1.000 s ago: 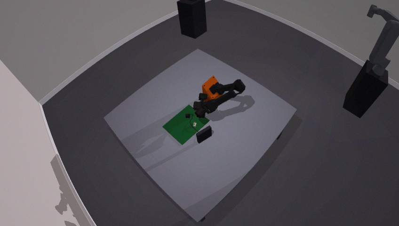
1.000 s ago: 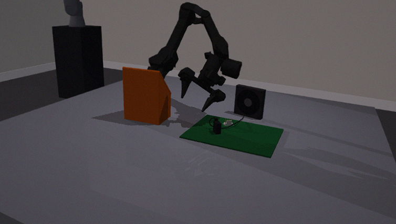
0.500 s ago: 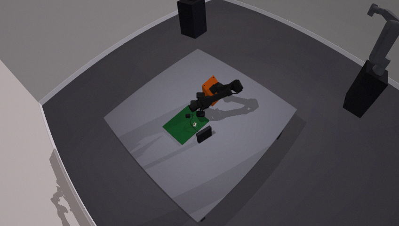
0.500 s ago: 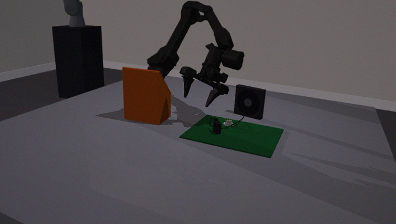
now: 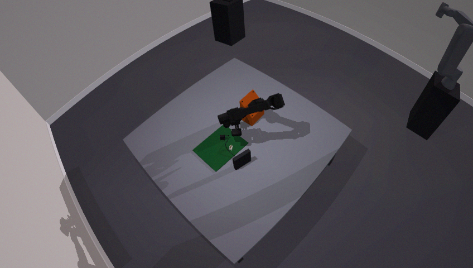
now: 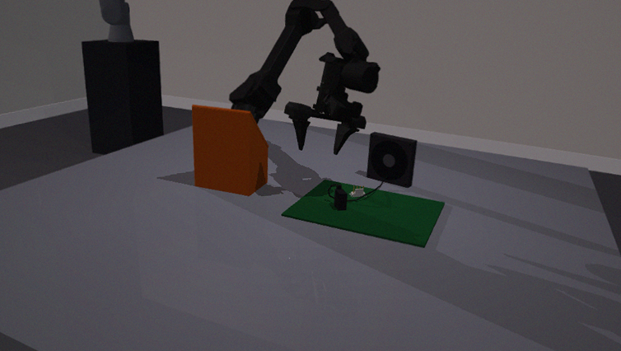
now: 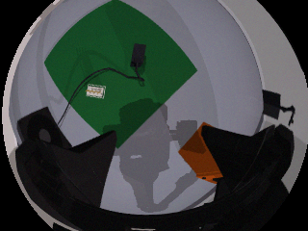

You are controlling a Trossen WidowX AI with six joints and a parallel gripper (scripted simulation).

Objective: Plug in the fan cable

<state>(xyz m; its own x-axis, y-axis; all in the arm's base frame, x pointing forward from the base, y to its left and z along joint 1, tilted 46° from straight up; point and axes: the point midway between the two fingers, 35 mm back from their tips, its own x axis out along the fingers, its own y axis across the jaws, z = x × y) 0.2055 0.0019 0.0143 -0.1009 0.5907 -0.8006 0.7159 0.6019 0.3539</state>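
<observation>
Now: the dark plug 8 cm ahead of my gripper tip, 6 cm to the right of it and 8 cm below it. The rest, counted from my gripper tip: green board: 13 cm ahead, 4 cm to the right, 12 cm below; black fan: 14 cm ahead, 16 cm to the left, 4 cm below.
</observation>
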